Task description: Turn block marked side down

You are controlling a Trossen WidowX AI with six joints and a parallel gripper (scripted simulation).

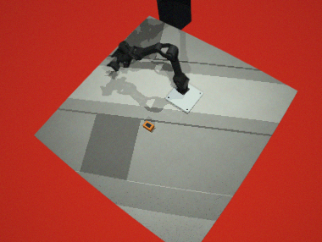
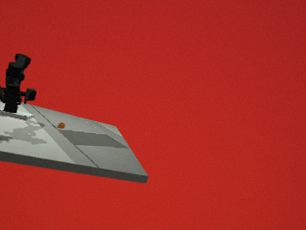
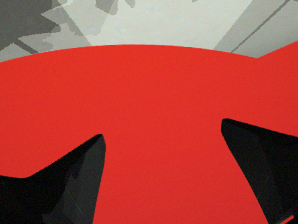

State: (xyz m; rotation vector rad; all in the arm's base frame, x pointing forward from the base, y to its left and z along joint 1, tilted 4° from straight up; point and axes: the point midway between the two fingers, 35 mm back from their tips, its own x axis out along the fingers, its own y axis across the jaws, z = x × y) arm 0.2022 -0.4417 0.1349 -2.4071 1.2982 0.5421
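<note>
Now: the orange block 130 mm ahead of my gripper tip, 470 mm to the left of it and 150 mm below it.
</note>
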